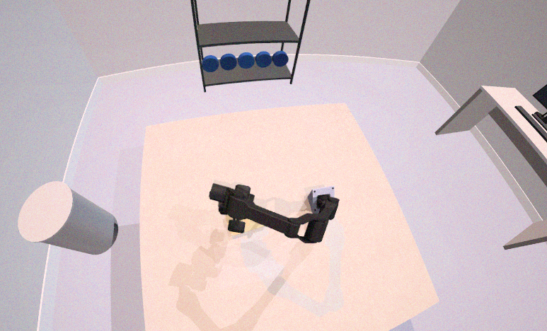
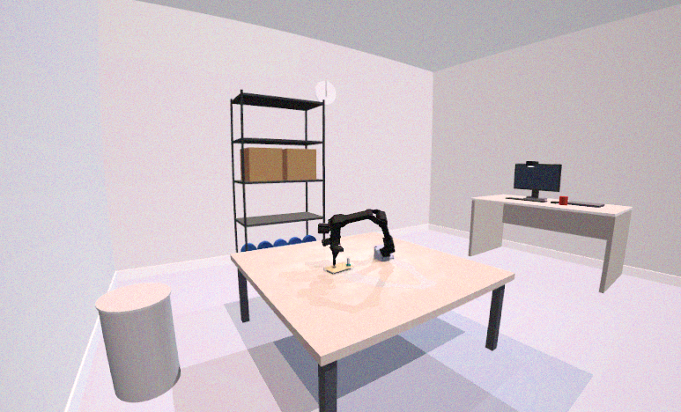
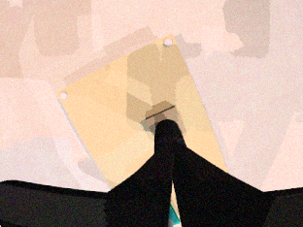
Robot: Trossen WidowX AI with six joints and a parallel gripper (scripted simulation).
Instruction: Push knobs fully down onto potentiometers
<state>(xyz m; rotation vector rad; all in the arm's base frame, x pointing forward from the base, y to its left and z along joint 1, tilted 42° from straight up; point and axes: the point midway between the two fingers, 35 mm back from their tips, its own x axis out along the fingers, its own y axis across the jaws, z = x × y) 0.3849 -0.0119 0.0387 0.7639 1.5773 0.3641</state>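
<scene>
Right now my gripper tip is 2 cm above the dark knob.
</scene>
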